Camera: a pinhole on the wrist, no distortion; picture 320 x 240 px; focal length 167.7 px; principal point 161.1 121.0 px. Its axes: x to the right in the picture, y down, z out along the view. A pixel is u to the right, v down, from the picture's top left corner.
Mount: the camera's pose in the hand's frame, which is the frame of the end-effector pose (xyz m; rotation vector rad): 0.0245 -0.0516 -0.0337 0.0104 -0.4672 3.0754
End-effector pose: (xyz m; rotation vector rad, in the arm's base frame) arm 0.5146 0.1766 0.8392 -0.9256 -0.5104 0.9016
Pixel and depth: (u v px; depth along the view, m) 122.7 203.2 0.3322
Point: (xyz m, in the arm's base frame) 0.5340 0.2753 1.2250
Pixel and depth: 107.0 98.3 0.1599
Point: 0.5022 0.2754 0.9734
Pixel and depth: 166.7 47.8 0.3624
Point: 0.2707 0.3548 1.0350
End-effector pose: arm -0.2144 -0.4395 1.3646 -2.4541 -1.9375 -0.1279
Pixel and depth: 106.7 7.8 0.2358
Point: -0.1492 -0.3284 1.1364
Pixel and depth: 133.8 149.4 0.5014
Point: -0.4426 -0.2467 0.9429
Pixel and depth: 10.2 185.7 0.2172
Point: -0.3522 -0.1724 1.2258
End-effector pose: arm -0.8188 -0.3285 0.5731 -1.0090 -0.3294 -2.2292
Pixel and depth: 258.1 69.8 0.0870
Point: -0.8070 -0.2519 0.5955
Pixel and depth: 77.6 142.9 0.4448
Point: -0.8862 -0.0838 1.0133
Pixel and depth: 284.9 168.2 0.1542
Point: -0.8058 -0.1370 0.5800
